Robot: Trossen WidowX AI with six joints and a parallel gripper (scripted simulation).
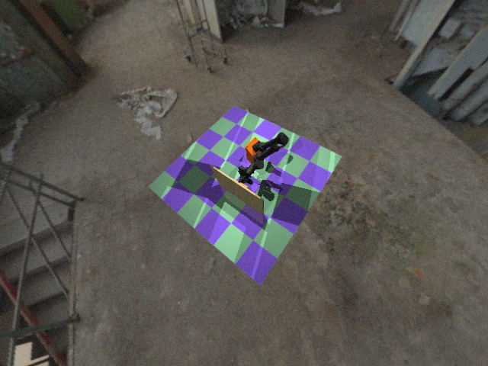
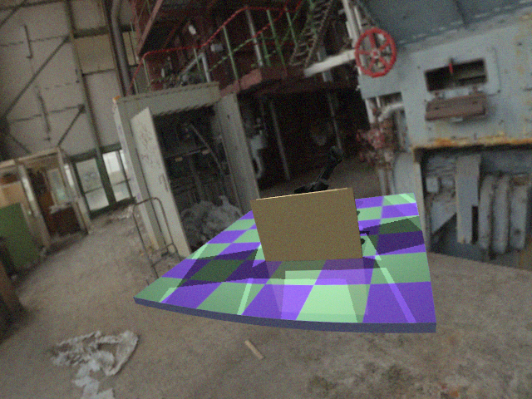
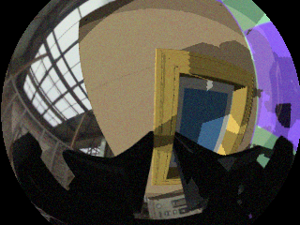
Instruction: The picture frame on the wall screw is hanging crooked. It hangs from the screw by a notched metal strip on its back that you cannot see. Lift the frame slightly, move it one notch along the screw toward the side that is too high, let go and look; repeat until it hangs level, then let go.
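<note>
My gripper tip is now 20 mm to the right of the picture frame and 50 mm above it. From my gripper tip the other things lie so: tan wall board: 20 mm ahead, 10 mm to the left, 70 mm below.
</note>
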